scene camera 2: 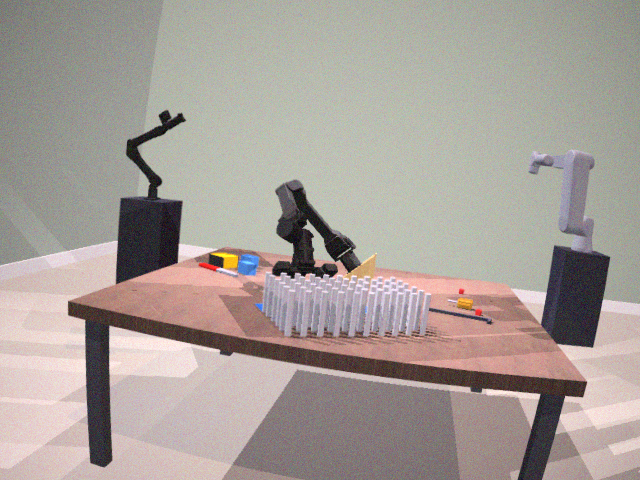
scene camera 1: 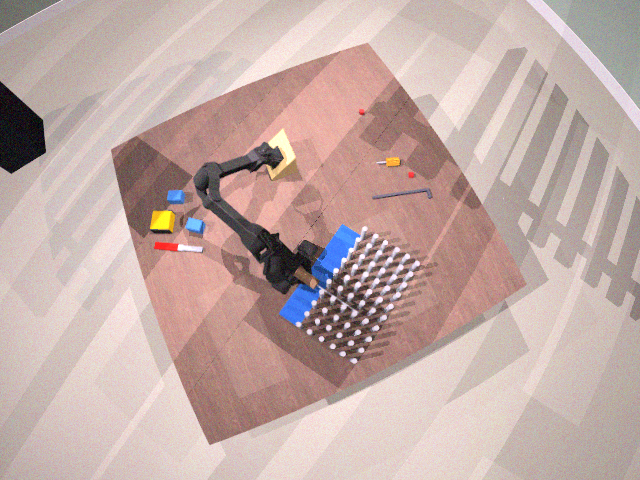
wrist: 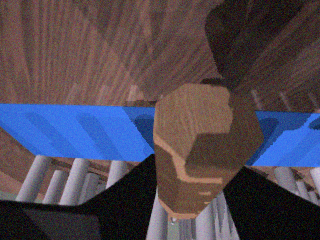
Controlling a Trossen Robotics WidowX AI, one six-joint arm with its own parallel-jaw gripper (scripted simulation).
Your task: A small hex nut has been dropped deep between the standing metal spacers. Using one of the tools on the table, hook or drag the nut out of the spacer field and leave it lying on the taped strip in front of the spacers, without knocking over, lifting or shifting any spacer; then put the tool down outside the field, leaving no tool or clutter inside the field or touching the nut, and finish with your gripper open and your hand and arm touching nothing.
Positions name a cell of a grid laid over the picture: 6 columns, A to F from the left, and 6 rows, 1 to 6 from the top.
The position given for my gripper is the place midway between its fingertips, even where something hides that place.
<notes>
In view: my gripper (scene camera 1: C4) and a blue taped strip (scene camera 1: D4).
My gripper is seen too in the wrist view (wrist: D5). The blue taped strip also shows in the wrist view (wrist: C4).
</notes>
